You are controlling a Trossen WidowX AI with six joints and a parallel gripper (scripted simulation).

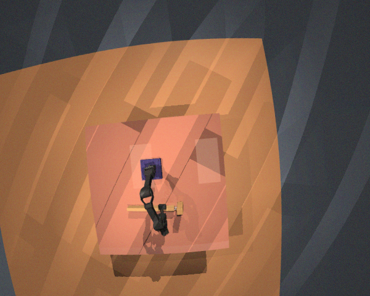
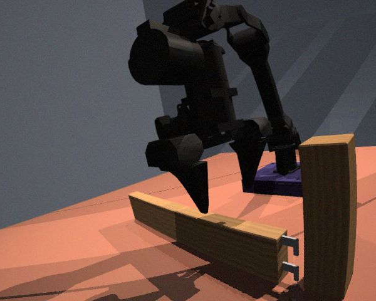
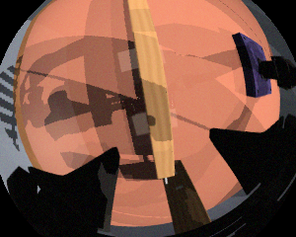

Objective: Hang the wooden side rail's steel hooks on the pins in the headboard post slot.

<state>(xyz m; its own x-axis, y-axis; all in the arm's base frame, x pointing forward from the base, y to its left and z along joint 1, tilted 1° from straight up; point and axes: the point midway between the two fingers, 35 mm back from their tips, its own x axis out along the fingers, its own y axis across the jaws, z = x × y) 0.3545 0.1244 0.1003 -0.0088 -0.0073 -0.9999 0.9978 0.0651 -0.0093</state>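
My gripper tip is now 13 cm to the right of the headboard post, 3 cm past it and 2 cm above it.
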